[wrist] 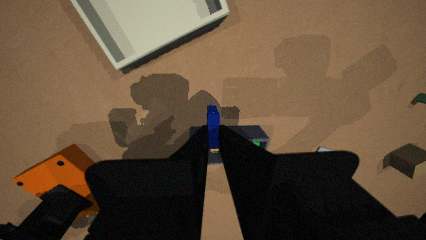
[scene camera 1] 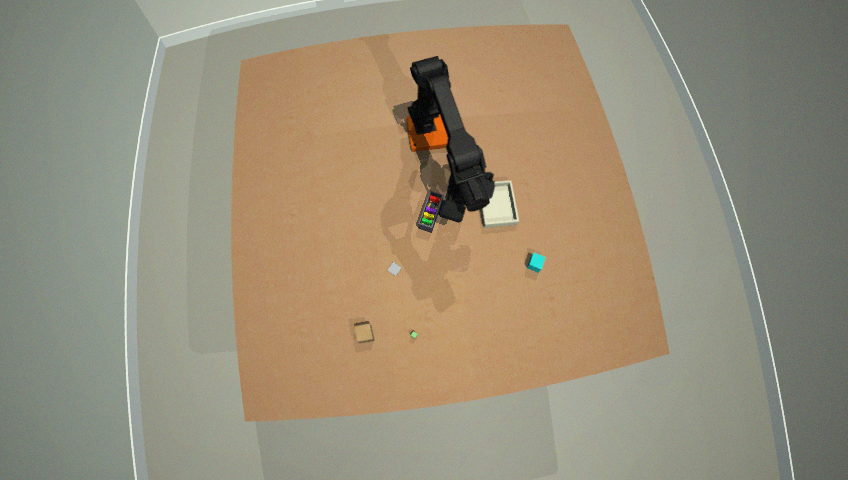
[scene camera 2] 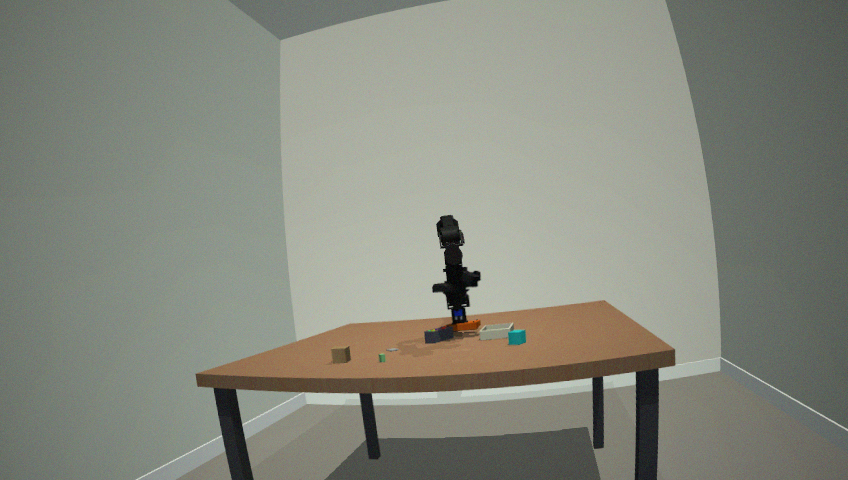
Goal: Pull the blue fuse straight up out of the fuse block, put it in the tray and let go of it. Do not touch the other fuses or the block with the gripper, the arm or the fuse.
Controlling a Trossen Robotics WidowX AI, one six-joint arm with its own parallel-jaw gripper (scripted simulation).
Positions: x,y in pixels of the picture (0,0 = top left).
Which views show the gripper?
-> The wrist view, scene camera 1 and scene camera 2: all of them.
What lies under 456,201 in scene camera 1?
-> The gripper.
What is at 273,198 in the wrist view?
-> The gripper.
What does the gripper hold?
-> A blue fuse.
